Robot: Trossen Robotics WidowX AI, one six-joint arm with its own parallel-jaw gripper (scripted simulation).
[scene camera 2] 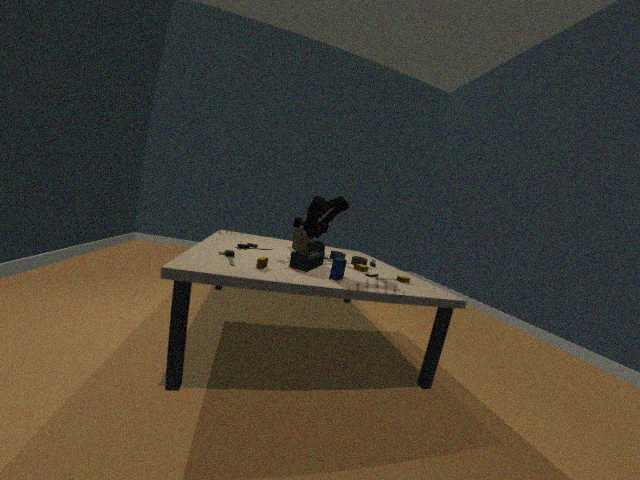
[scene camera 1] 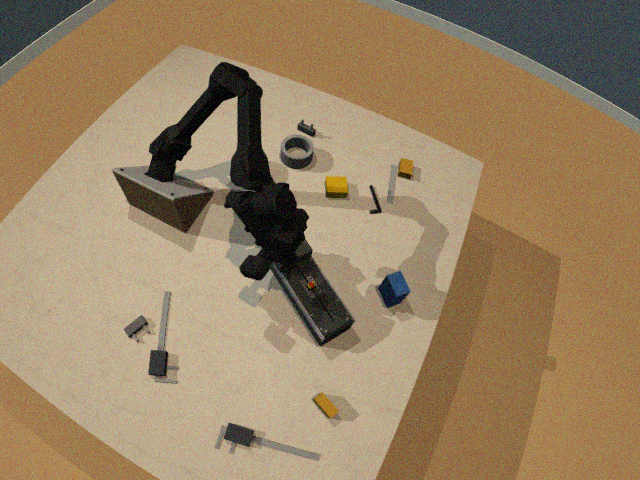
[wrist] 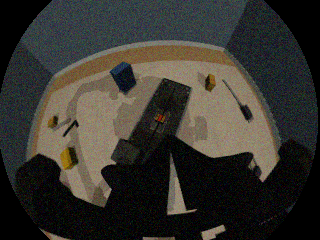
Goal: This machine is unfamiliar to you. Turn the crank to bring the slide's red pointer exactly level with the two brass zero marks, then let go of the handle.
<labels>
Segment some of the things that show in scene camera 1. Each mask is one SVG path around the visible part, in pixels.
The gripper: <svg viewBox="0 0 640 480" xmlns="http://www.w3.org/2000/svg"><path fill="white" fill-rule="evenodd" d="M304 209L296 208L294 216L290 219L263 220L256 226L244 228L246 232L250 232L257 240L255 242L256 245L262 247L257 256L249 255L240 265L239 269L244 277L263 280L268 274L270 267L267 261L278 262L292 270L296 268L293 252L305 240L304 231L307 229L306 221L309 219Z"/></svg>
A blue block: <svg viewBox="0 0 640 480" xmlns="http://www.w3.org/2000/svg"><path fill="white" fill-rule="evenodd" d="M401 271L386 275L378 287L386 308L401 303L411 292Z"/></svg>
</labels>
